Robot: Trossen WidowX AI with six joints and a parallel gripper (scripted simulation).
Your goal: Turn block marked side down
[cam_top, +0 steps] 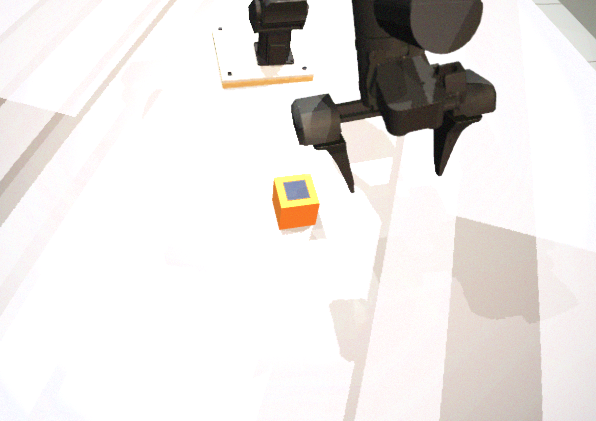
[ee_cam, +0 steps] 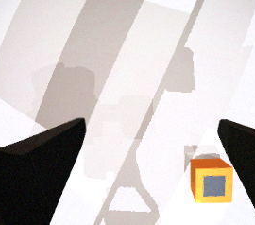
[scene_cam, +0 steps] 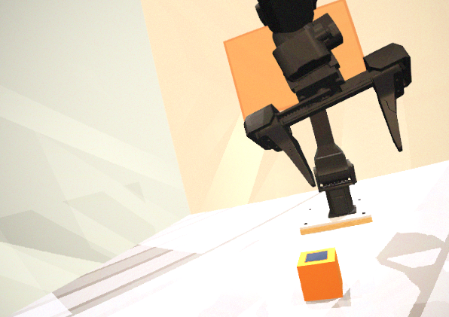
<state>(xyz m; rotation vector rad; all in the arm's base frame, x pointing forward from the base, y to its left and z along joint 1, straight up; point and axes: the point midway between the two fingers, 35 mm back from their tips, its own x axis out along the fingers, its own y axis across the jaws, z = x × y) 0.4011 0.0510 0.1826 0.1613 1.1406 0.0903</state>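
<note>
My gripper tip is now 9 cm past the orange block, 8 cm to the left of it and 13 cm above it.
</note>
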